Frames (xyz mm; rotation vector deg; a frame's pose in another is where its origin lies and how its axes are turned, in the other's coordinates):
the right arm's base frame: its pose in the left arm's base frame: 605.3 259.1 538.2 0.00 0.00 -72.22
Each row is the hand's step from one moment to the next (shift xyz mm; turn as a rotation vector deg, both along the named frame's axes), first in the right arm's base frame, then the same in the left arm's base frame.
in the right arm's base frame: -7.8 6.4 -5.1 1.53 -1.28 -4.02
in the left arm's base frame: 3.7 9.4 -5.1 -0.75 -1.85 -4.02
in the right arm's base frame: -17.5 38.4 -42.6 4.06 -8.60 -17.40
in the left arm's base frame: 31.2 28.4 -42.6 -6.95 -6.49 -17.40
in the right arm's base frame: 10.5 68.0 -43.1 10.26 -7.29 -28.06
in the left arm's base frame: 68.0 10.8 -43.1 -3.81 -12.00 -28.06
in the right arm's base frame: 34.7 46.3 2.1 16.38 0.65 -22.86
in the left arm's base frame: 54.7 -18.9 2.1 5.62 -15.40 -22.86
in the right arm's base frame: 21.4 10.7 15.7 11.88 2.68 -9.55
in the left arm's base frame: 16.7 -17.1 15.7 6.18 -10.49 -9.55
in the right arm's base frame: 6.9 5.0 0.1 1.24 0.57 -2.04
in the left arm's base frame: 6.9 -5.0 0.1 0.92 -1.01 -2.04
